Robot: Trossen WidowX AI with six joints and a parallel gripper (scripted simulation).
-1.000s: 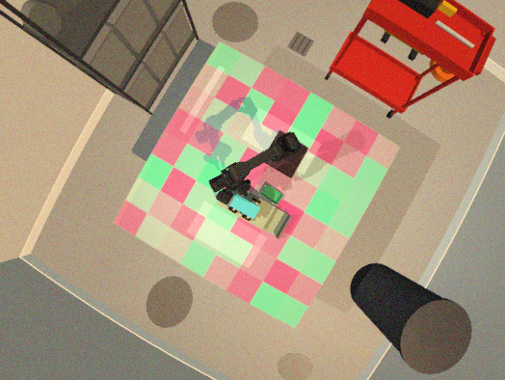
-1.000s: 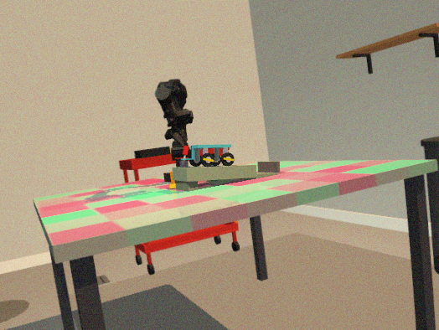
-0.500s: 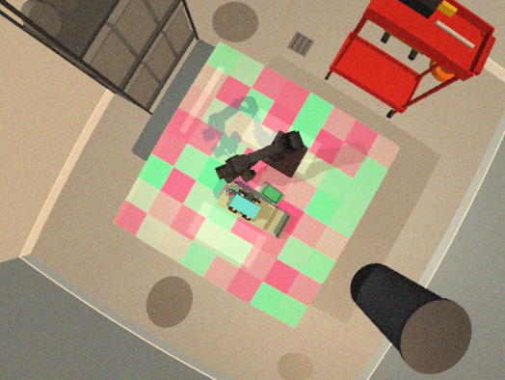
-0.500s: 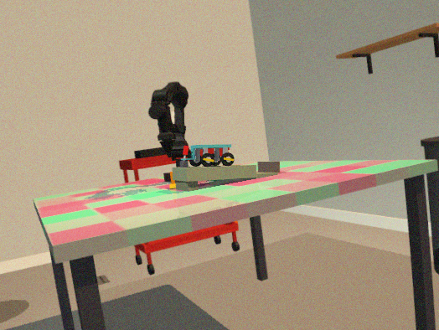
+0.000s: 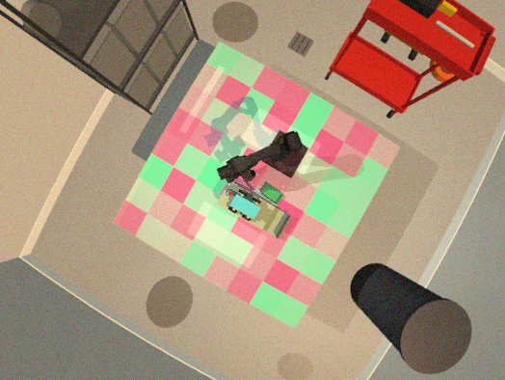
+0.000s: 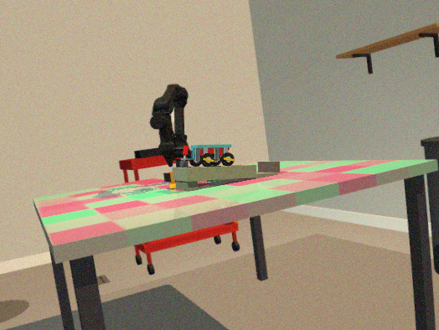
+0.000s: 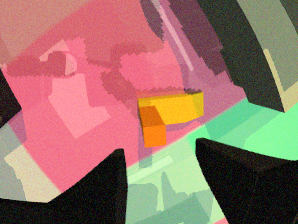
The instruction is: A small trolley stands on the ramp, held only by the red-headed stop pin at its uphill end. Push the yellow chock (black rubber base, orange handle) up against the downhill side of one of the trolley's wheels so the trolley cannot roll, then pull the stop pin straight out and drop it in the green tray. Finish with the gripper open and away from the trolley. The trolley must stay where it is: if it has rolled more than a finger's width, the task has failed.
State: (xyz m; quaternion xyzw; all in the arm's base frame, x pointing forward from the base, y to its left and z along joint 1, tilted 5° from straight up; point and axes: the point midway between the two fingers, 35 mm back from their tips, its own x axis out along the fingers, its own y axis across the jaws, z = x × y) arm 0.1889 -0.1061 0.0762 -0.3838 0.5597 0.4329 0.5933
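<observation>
My gripper tip is 7 cm above the yellow chock, 2 cm short of it and 1 cm to the left of it. The rest, counted from my gripper tip: olive ramp 15 cm ahead, 13 cm to the left, 4 cm below; cyan trolley 15 cm ahead, 13 cm to the left, 2 cm above; red-headed stop pin 14 cm ahead, 4 cm above, 2 cm to the left.
</observation>
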